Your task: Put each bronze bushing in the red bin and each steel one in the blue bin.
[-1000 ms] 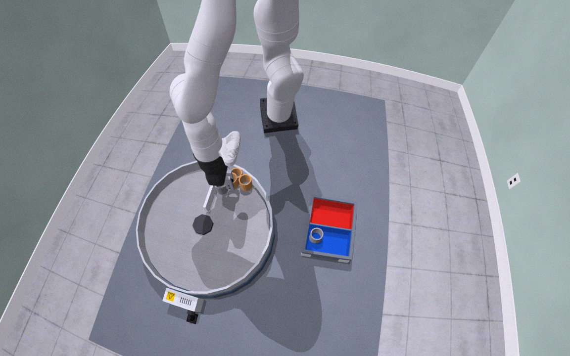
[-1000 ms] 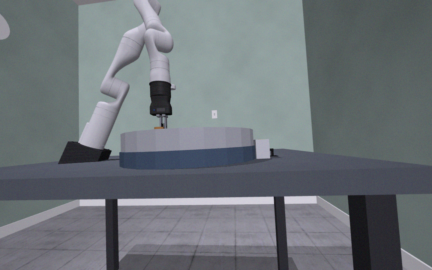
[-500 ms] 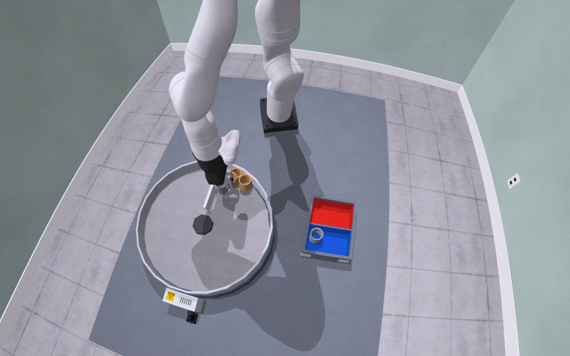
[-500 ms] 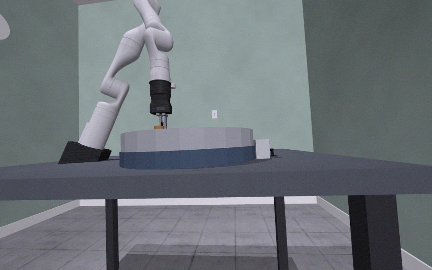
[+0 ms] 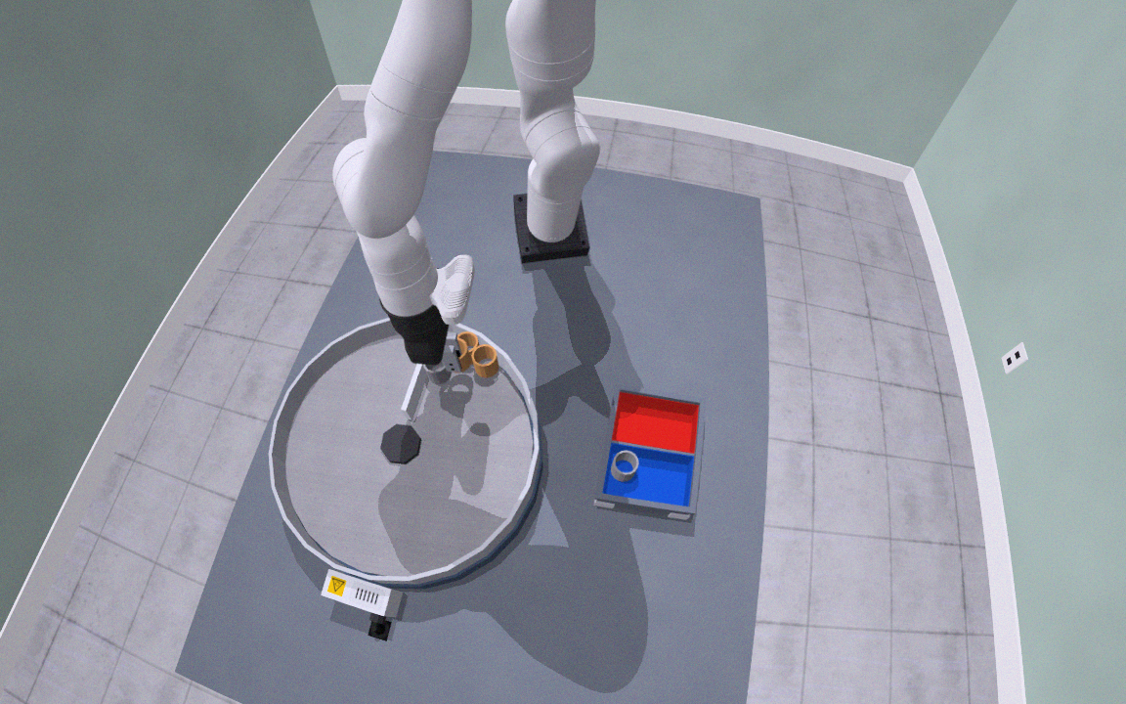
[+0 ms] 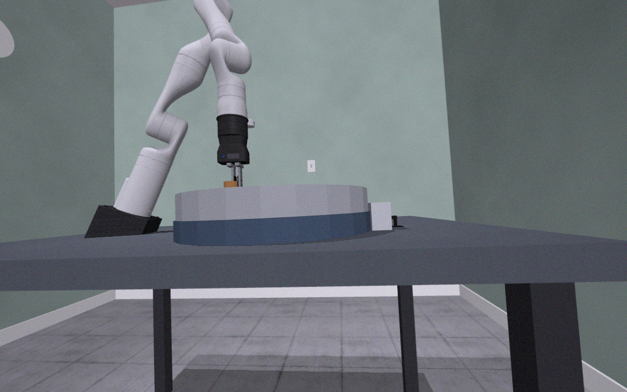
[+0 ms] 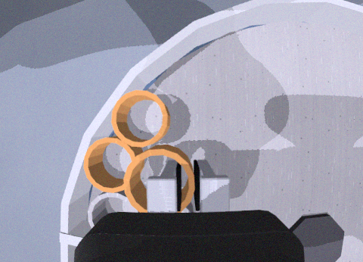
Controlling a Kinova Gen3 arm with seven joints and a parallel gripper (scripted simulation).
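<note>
Right now my hand is 20 mm short of the grey tray, 310 mm to the right of it and 110 mm above it. Round my hand: turntable 130 mm ahead, 50 mm to the right, 80 mm below.
</note>
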